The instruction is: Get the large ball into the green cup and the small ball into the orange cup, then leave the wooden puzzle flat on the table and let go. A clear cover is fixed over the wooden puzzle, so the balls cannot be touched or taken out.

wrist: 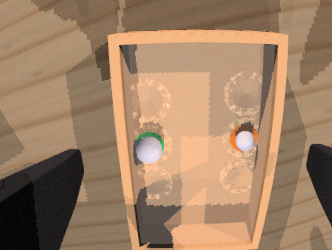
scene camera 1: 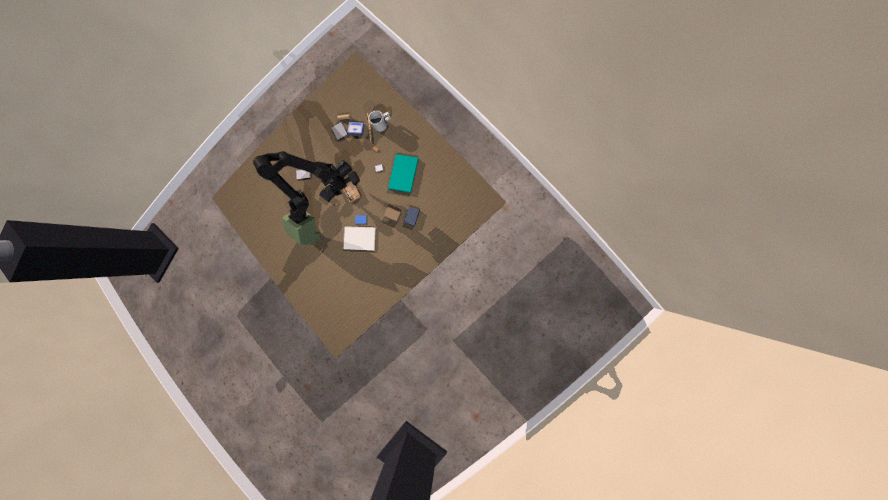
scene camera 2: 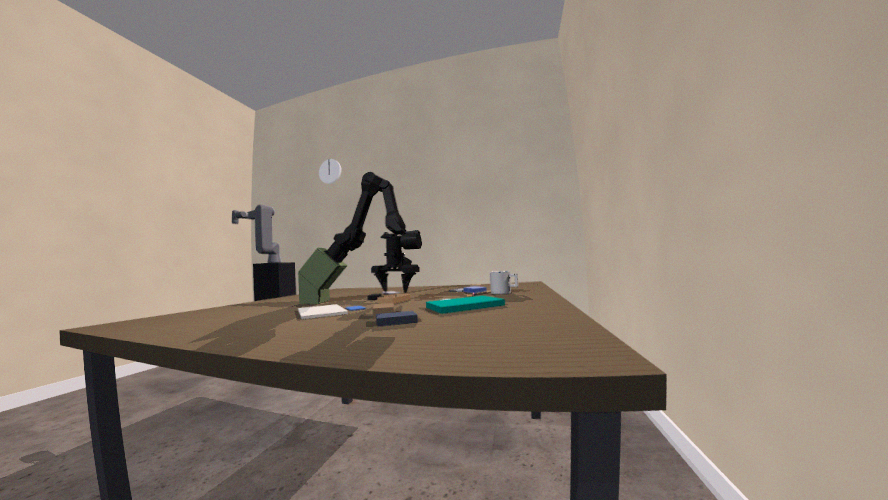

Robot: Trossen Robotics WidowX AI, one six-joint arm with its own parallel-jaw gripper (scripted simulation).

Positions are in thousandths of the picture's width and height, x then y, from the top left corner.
Note:
I see my gripper (scene camera 2: 445, 585), a wooden puzzle (wrist: 598, 502) and a teal box (scene camera 2: 538, 605).
The teal box also shows in scene camera 1 (scene camera 1: 454, 347). My gripper is seen too in the wrist view (wrist: 601, 638). The wrist view misses the teal box: it is out of frame.

